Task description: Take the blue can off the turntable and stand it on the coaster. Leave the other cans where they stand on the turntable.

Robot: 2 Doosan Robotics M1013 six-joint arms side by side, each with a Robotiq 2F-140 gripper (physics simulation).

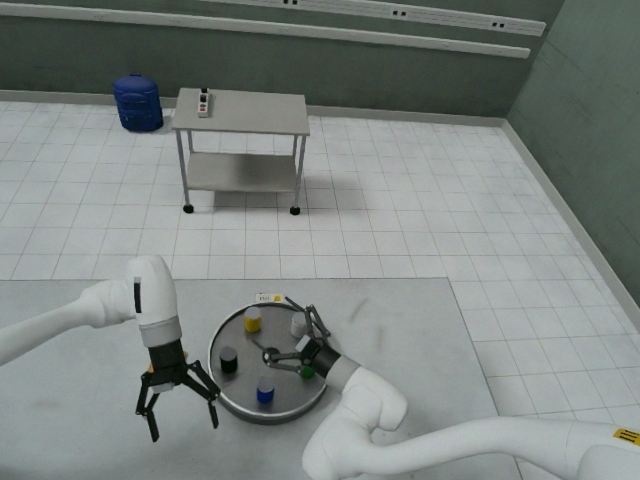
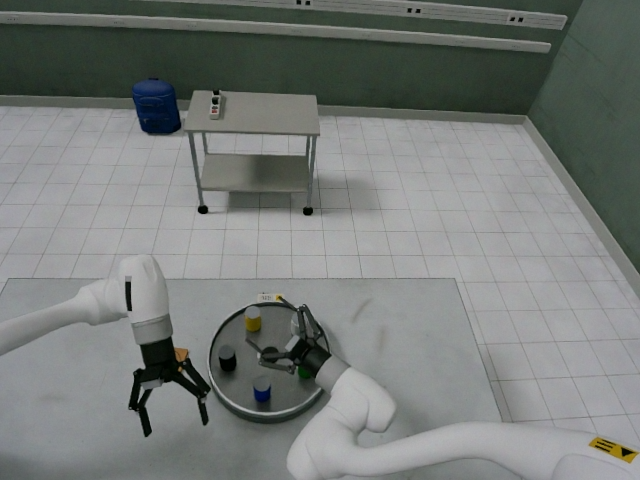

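A blue can stands on the near part of the round grey turntable. A black can, a yellow can, a white can and a green can also stand on it; the right gripper partly hides the last two. The orange coaster is mostly hidden behind my left gripper, which is open and empty, left of the blue can. My right gripper is open and empty above the turntable's far part.
My right arm reaches in from the right, past the turntable's near right edge. A small label lies at the turntable's far edge. A wheeled table and a blue backpack stand far back.
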